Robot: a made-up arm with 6 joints.
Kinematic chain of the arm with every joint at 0, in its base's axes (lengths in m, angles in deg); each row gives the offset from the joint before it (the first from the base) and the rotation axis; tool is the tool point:
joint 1: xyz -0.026 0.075 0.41 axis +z
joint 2: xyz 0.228 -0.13 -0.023 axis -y
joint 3: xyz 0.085 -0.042 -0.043 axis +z
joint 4: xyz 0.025 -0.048 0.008 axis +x
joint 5: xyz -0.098 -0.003 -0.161 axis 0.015 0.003 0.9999
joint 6: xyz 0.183 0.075 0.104 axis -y
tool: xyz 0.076 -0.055 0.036
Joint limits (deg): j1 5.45..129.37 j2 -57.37..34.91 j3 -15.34..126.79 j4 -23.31..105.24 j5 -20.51..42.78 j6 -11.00..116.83
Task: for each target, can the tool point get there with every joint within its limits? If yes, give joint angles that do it. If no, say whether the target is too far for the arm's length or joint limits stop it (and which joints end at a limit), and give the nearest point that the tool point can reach.
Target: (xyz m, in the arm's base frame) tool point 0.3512 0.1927 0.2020
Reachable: yes | joints 26.80 -36.78 49.72 35.00 -6.23 6.48
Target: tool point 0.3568 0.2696 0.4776
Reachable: yes | joints 44.18 4.37 3.64 46.62 34.01 31.70
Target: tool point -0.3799 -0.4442 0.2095
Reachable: no: joint limits stop it (at a limit: joint 1, joint 3, joint 4, joint 5, joint 6) | nearest point 0.0631 -0.0699 0.3439 | short by 0.595 m
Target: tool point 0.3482 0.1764 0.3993
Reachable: yes | joints 30.39 10.00 67.37 -8.11 -0.55 79.78
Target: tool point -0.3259 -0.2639 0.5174
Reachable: no: joint limits stop it (at a limit: joint 1, joint 2, joint 3, joint 4, joint 5, joint 6) | nearest point 0.0582 -0.0703 0.3690 | short by 0.455 m
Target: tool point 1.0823 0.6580 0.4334
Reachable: no: too far | nearest point 0.4916 0.3473 0.4022 | short by 0.668 m
